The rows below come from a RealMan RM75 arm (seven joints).
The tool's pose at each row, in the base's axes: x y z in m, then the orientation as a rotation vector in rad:
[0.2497, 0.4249, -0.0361, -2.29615, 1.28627, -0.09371]
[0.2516, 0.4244, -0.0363, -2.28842, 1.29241, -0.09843]
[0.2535, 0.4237, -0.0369, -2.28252, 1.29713, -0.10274]
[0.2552, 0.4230, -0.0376, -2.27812, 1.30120, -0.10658]
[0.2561, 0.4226, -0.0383, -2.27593, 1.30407, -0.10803]
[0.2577, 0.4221, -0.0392, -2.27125, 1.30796, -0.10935]
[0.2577, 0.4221, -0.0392, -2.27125, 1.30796, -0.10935]
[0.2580, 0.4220, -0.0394, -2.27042, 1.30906, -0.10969]
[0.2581, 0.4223, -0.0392, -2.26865, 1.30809, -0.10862]
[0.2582, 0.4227, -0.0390, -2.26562, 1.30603, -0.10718]
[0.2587, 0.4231, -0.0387, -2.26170, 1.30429, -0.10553]
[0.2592, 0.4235, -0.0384, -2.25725, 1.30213, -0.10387]
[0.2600, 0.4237, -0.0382, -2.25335, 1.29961, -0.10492]
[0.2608, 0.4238, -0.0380, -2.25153, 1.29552, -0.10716]
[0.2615, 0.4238, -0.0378, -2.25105, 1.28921, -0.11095]
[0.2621, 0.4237, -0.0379, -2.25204, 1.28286, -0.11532]
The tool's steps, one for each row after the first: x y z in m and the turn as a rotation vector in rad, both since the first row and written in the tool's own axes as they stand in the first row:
[0.0015, -0.0012, 0.0005, 0.00544, 0.00285, 0.00573]
[0.0032, -0.0021, 0.0014, 0.00979, 0.00550, 0.01000]
[0.0048, -0.0028, 0.0022, 0.01301, 0.00810, 0.01340]
[0.0058, -0.0030, 0.0029, 0.01415, 0.00942, 0.01569]
[0.0072, -0.0036, 0.0040, 0.01685, 0.01027, 0.01957]
[0.0072, -0.0036, 0.0040, 0.01685, 0.01027, 0.01957]
[0.0075, -0.0037, 0.0042, 0.01720, 0.01064, 0.02048]
[0.0073, -0.0040, 0.0042, 0.01865, 0.00903, 0.02077]
[0.0070, -0.0044, 0.0042, 0.02140, 0.00636, 0.02093]
[0.0069, -0.0051, 0.0042, 0.02468, 0.00341, 0.02167]
[0.0068, -0.0058, 0.0043, 0.02854, 0.00011, 0.02236]
[0.0070, -0.0066, 0.0044, 0.03296, -0.00141, 0.02211]
[0.0073, -0.0073, 0.0045, 0.03669, -0.00212, 0.01989]
[0.0077, -0.0080, 0.0045, 0.04069, -0.00224, 0.01552]
[0.0081, -0.0083, 0.0048, 0.04369, -0.00154, 0.01045]

